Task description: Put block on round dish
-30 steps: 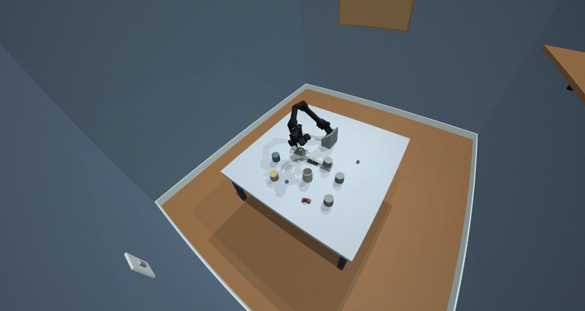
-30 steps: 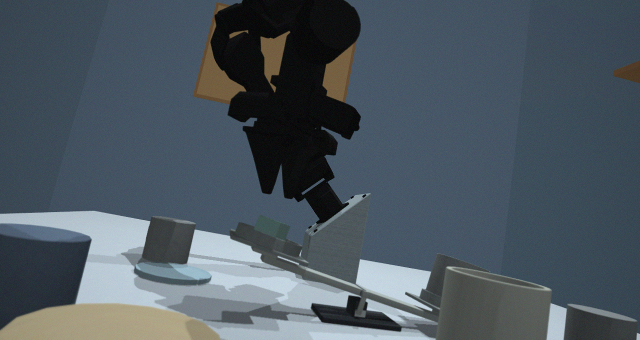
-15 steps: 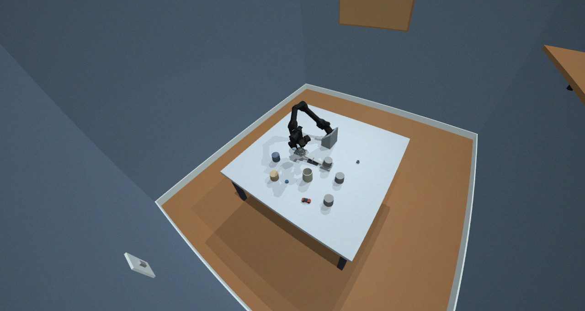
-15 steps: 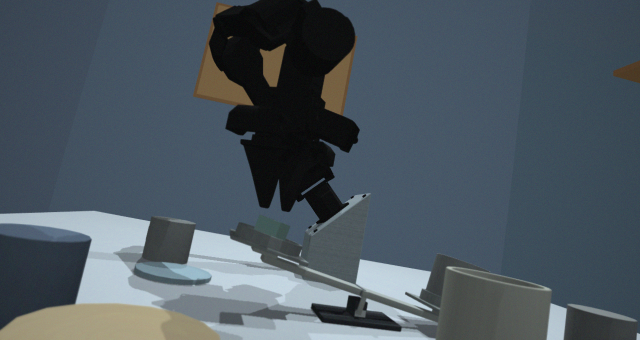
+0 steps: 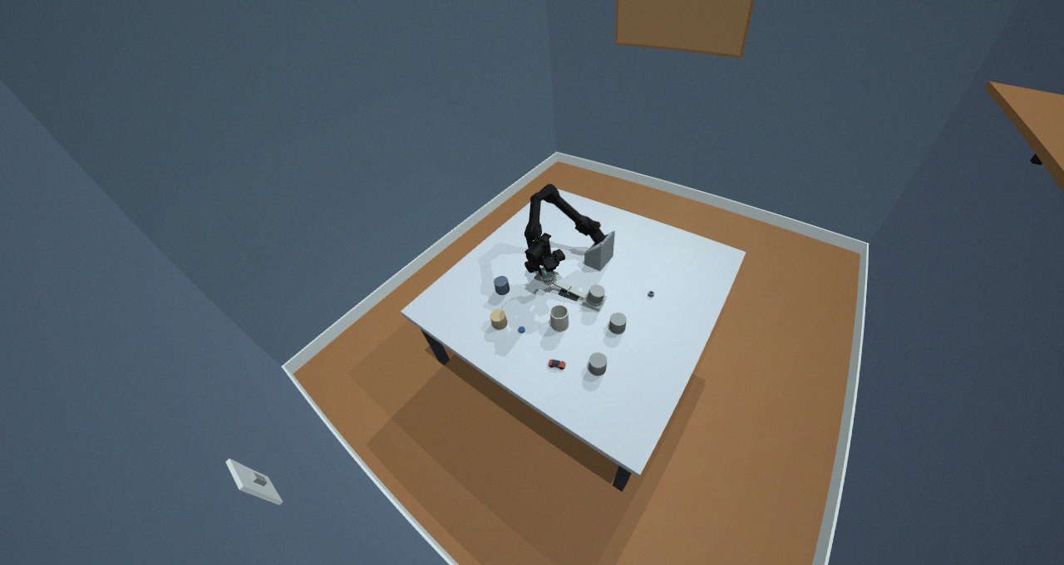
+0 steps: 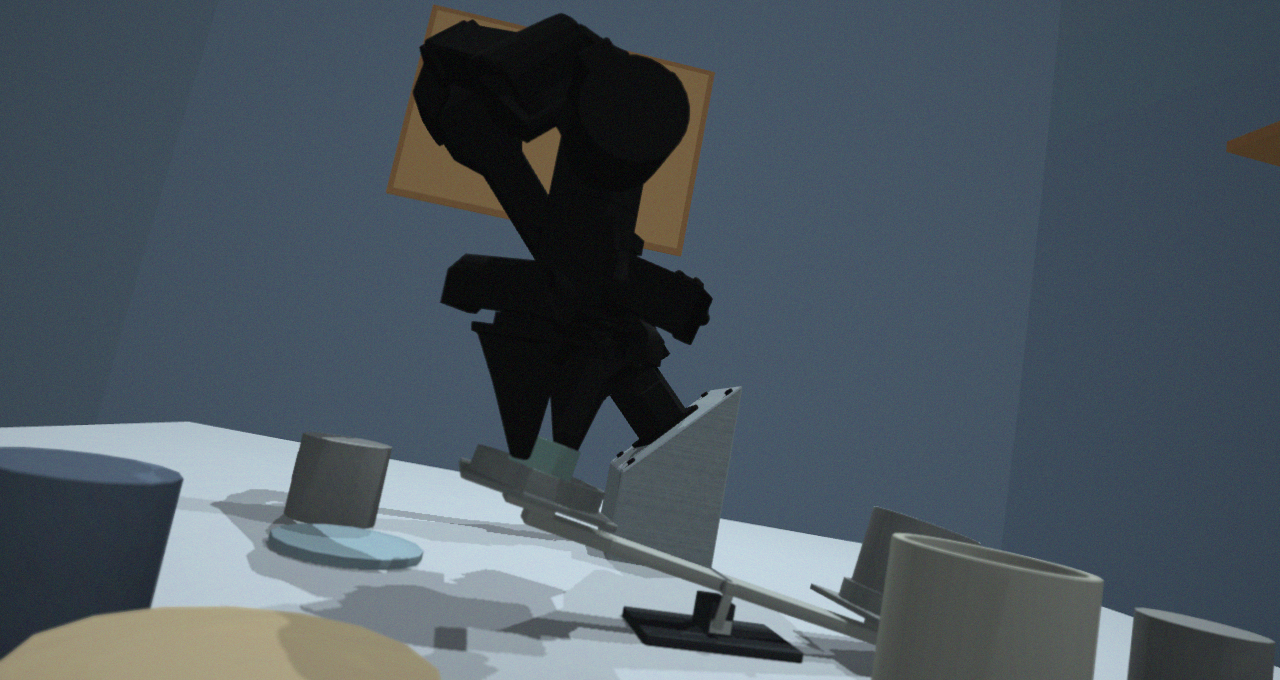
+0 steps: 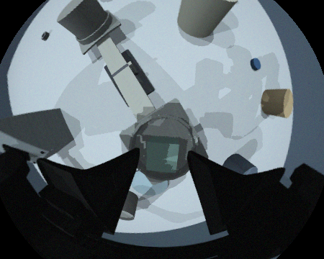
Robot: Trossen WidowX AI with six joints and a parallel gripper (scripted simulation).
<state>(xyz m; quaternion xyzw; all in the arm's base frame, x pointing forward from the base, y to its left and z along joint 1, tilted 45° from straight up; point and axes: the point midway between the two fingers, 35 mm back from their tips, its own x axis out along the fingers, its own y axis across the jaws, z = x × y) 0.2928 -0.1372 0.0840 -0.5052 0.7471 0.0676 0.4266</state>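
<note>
My gripper tip is 11 cm to the left of the light blue round dish, 10 cm past it and 9 cm above it. Round my gripper tip: dark blue cylinder: 20 cm to the right, 11 cm ahead, 5 cm below; green block: right at my gripper tip; yellow ring-shaped cylinder: 21 cm behind, 13 cm to the right, 7 cm below.
</note>
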